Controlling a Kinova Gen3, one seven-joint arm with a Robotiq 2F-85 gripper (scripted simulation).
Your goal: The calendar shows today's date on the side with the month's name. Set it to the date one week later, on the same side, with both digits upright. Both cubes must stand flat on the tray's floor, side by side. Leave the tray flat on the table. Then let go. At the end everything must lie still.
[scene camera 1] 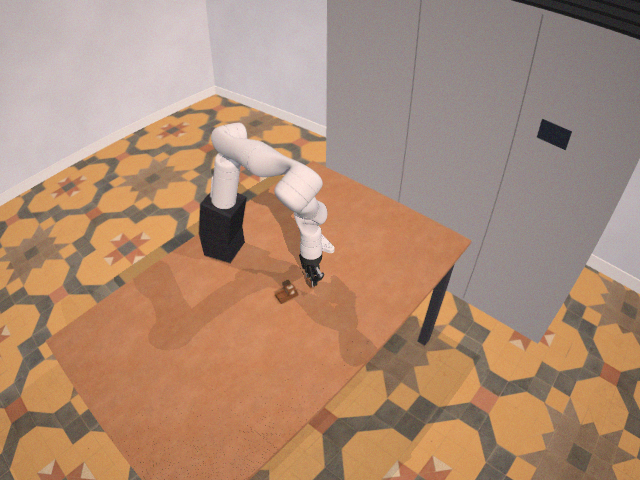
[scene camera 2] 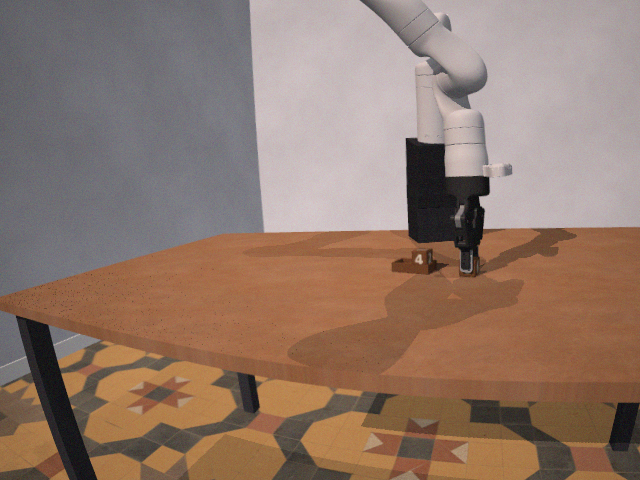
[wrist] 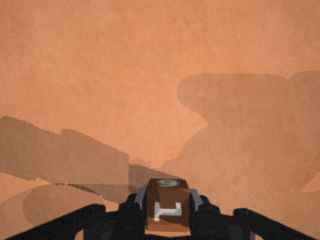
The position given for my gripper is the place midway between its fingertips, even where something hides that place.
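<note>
My gripper (scene camera 2: 469, 269) visible. Gripper (wrist: 167, 200) too.
</note>
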